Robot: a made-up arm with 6 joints. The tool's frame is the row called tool. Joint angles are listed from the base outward. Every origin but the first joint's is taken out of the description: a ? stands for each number. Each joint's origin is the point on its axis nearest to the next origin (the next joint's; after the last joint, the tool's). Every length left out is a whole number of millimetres.
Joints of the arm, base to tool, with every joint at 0 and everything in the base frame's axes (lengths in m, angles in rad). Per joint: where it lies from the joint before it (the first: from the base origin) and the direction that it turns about. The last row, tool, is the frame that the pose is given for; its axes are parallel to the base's.
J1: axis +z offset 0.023 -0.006 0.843
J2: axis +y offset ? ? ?
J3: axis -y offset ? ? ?
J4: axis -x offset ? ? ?
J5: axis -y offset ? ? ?
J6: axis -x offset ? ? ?
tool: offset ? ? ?
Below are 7 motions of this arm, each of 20 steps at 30 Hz.
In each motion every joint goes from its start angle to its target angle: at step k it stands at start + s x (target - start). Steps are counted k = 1, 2, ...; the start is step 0. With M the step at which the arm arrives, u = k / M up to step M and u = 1 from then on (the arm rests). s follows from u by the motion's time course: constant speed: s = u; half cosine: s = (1 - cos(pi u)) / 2; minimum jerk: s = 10 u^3 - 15 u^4 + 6 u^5.
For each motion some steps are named. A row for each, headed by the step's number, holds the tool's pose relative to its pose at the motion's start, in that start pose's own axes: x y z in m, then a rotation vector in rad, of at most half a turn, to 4 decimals.
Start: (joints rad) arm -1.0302 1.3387 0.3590 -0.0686 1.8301 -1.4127
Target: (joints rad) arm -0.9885 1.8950 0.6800 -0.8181 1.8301 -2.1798
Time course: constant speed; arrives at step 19
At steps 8, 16, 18, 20:
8: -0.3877 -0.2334 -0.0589 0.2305 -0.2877 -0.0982
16: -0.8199 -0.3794 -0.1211 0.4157 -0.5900 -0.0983
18: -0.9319 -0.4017 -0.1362 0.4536 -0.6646 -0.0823
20: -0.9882 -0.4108 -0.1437 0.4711 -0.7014 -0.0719

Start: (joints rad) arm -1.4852 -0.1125 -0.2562 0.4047 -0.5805 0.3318
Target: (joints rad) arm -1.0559 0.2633 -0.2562 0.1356 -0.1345 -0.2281
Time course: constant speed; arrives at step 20
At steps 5, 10, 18, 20:
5: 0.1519 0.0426 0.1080 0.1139 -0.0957 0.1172
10: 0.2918 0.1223 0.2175 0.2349 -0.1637 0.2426
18: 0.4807 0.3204 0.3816 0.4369 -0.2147 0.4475
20: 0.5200 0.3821 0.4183 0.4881 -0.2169 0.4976

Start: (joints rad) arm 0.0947 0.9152 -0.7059 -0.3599 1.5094 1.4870
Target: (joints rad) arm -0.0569 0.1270 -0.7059 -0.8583 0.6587 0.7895
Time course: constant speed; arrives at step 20
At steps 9, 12, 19, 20:
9: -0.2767 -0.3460 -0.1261 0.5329 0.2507 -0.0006
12: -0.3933 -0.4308 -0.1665 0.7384 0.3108 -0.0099
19: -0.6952 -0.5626 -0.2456 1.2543 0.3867 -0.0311
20: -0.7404 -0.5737 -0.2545 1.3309 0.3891 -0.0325

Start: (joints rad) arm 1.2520 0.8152 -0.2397 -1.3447 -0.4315 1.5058
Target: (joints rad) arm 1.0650 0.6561 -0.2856 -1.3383 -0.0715 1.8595
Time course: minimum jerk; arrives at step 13
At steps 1, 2, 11, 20:
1: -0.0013 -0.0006 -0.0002 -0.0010 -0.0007 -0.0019
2: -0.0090 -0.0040 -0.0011 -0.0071 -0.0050 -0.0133
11: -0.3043 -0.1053 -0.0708 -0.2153 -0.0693 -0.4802
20: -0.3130 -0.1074 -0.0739 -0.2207 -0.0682 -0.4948

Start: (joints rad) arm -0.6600 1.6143 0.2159 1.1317 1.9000 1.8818
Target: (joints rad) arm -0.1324 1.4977 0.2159 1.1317 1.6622 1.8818
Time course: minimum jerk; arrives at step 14
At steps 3, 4, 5, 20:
3: 0.0711 0.0015 0.0255 0.0070 -0.0362 -0.0040
4: 0.1472 0.0014 0.0557 0.0141 -0.0753 -0.0087
5: 0.2487 -0.0017 0.1008 0.0227 -0.1281 -0.0155
20: 0.9171 -0.1361 0.5678 0.0566 -0.5113 -0.0857

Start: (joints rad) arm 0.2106 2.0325 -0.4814 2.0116 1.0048 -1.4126
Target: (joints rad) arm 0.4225 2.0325 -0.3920 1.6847 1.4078 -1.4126
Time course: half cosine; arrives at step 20
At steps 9, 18, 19, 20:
9: 0.0389 0.0205 0.0624 0.0307 -0.0918 0.0762
18: 0.0966 0.0519 0.1357 0.0324 -0.2217 0.1794
19: 0.0987 0.0531 0.1379 0.0317 -0.2260 0.1829
20: 0.0994 0.0534 0.1387 0.0315 -0.2275 0.1841

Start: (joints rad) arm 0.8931 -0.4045 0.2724 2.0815 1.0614 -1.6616
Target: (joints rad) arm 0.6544 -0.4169 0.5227 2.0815 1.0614 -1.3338
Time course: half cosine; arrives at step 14
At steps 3, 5, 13, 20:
3: -0.0029 0.0066 0.0164 -0.0571 0.0048 -0.0319
5: -0.0061 0.0186 0.0425 -0.1491 0.0156 -0.0817
13: 0.0017 0.0843 0.1457 -0.5316 0.0980 -0.2653
20: 0.0022 0.0857 0.1475 -0.5386 0.1000 -0.2683

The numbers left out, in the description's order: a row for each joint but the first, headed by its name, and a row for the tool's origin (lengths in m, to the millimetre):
J2: 0.027 0.022 0.000
J3: -0.007 0.000 1.596
J4: 0.606 0.000 0.028
J5: 0.000 -0.271 -0.001
J6: 0.043 0.000 0.022
tool: 0.000 -0.005 0.012

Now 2 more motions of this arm.
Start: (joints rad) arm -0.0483 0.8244 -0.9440 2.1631 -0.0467 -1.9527
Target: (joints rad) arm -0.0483 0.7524 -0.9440 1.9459 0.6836 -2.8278
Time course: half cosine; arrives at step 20
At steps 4, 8, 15, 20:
4: -0.0089 -0.0030 -0.0035 0.1043 0.0221 0.0624
8: -0.0328 -0.0106 -0.0133 0.3742 0.0987 0.2209
15: -0.0842 -0.0259 -0.0362 0.8908 0.3427 0.5180
20: -0.0999 -0.0304 -0.0435 1.0268 0.4366 0.5957

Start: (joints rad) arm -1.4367 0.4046 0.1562 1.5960 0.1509 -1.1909
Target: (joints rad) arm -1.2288 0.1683 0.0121 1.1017 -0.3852 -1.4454
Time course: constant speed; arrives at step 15
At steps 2, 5, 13, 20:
2: -0.0505 0.0140 0.0231 0.0914 -0.0018 -0.0482
5: -0.1275 0.0326 0.0501 0.2315 0.0022 -0.1151
13: -0.3345 0.0698 0.0787 0.6120 0.0592 -0.2657
20: -0.3857 0.0766 0.0764 0.7060 0.0851 -0.2981

